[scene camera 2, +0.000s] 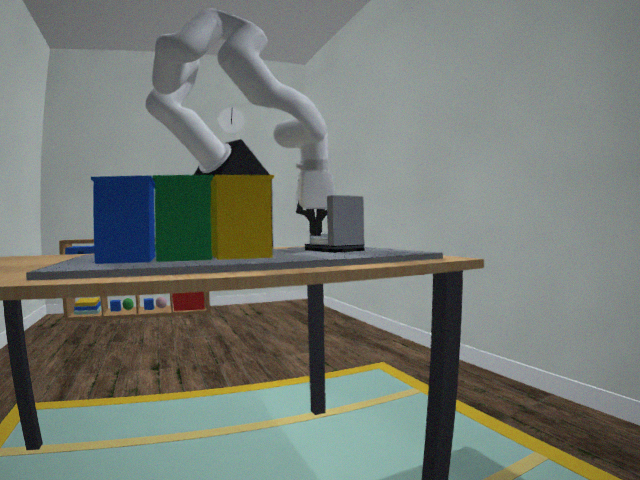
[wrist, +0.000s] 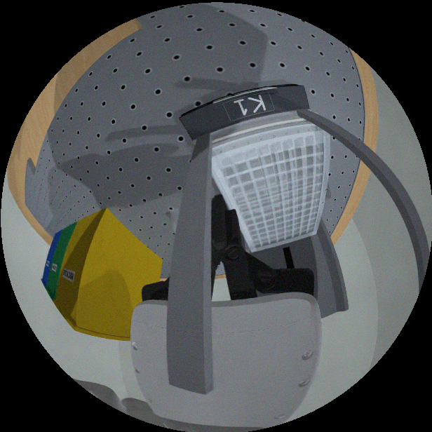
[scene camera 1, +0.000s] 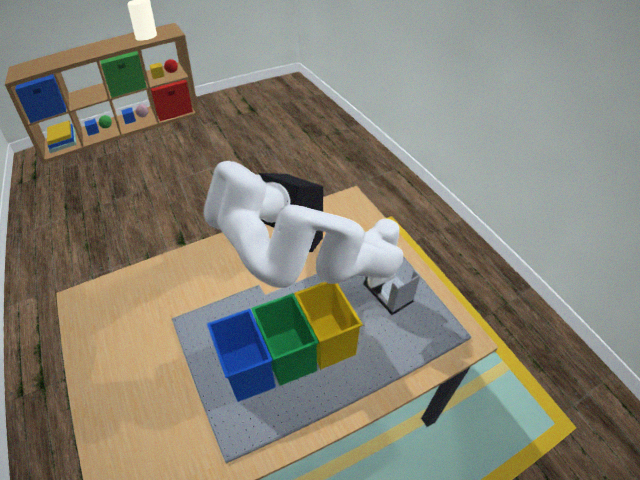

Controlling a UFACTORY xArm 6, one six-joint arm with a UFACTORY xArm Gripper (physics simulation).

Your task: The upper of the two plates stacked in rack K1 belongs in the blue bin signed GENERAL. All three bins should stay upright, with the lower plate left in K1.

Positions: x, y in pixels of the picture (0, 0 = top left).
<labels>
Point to a green bin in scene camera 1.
290, 340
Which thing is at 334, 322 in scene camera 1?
A yellow bin.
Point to a green bin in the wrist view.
54, 271
</labels>
